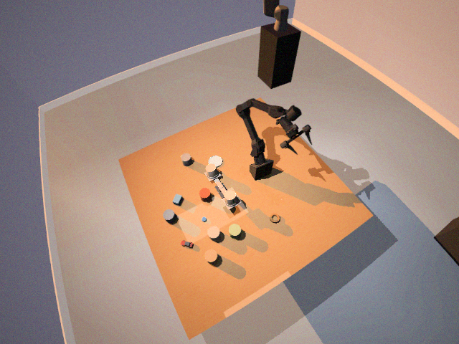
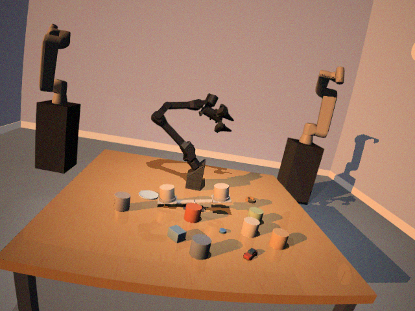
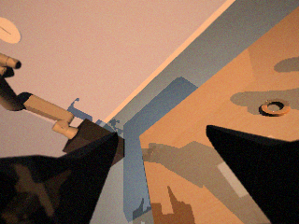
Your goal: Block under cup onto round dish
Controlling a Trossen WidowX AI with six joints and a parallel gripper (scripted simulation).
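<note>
Now: gripper tip 440 mm short of the pale green block, 310 mm to the left of it and 330 mm above it. From my gripper tip the other things lie so: small balance: 430 mm ahead, 180 mm to the right, 330 mm below; green cylinder: 500 mm ahead, 100 mm to the left, 330 mm below; ring: 240 mm ahead, 150 mm to the left, 360 mm below.
</note>
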